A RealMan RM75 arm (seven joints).
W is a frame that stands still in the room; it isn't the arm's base.
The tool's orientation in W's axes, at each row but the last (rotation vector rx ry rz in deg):
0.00, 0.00, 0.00
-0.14, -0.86, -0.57
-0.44, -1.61, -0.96
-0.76, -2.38, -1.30
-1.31, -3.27, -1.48
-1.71, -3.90, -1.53
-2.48, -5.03, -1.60
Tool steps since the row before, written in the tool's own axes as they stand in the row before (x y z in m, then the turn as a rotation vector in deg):
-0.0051, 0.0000, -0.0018, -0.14, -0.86, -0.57
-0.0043, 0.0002, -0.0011, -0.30, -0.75, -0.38
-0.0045, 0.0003, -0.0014, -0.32, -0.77, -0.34
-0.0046, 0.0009, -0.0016, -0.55, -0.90, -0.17
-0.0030, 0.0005, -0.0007, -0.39, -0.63, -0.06
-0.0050, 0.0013, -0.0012, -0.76, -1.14, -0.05
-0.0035, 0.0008, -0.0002, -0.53, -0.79, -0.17
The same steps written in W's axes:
-0.0051, 0.0000, -0.0018, -0.14, -0.86, -0.57
-0.0043, 0.0002, -0.0012, -0.30, -0.75, -0.38
-0.0045, 0.0004, -0.0015, -0.32, -0.77, -0.34
-0.0045, 0.0010, -0.0018, -0.56, -0.89, -0.18
-0.0029, 0.0006, -0.0009, -0.40, -0.62, -0.07
-0.0049, 0.0014, -0.0016, -0.79, -1.12, -0.07
-0.0034, 0.0009, -0.0005, -0.54, -0.78, -0.18

